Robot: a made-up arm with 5 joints.
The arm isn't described. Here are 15 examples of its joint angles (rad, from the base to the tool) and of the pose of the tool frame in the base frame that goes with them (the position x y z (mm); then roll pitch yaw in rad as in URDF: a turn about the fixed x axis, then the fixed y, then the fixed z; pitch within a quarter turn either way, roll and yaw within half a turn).
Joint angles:
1: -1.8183 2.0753 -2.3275 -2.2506 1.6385
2: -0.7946 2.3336 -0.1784 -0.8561 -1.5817
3: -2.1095 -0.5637 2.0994 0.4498 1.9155
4: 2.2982 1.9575 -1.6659 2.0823 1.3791
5: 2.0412 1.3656 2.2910 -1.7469 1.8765
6: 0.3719 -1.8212 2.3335 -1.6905 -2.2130
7: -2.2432 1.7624 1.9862 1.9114 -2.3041
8: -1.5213 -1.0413 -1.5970 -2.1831 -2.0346
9: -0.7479 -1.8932 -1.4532 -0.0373 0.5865
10: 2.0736 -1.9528 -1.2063 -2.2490 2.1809
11: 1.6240 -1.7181 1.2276 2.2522 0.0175
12: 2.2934 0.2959 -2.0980 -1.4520 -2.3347
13: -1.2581 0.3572 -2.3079 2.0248 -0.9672
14: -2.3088 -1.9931 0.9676 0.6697 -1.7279
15: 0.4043 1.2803 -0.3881 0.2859 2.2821
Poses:
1: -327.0 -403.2 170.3 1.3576 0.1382 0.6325
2: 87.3 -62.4 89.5 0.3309 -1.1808 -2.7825
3: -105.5 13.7 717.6 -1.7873 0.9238 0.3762
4: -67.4 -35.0 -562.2 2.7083 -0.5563 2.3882
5: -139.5 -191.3 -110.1 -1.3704 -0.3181 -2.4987
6: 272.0 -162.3 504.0 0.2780 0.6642 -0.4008
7: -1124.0 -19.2 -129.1 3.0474 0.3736 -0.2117
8: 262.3 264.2 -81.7 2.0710 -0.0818 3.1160
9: -347.2 79.9 573.6 0.5525 0.6860 -2.0427
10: 7.1 535.0 226.5 1.7459 1.0791 -2.7778
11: 283.0 246.2 671.1 0.1253 0.7973 -2.6980
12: -81.4 -497.2 -344.4 1.7669 -1.1685 0.3801
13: 237.5 557.5 284.6 0.4668 -0.6855 -2.5524
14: 364.9 -541.9 -405.6 -1.8097 0.1376 2.4900
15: -646.8 52.3 428.8 -1.9684 0.6606 1.3505
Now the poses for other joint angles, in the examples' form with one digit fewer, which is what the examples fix.
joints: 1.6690 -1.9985 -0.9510 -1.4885 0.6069
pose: 392 195 -161 2.365 0.323 2.522
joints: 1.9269 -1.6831 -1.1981 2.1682 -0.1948
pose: -227 290 531 -0.114 0.345 -0.495
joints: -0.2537 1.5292 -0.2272 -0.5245 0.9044
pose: -607 -417 456 -0.584 -0.759 1.364
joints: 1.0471 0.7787 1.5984 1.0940 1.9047
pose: -804 78 -557 1.764 -0.284 -0.140
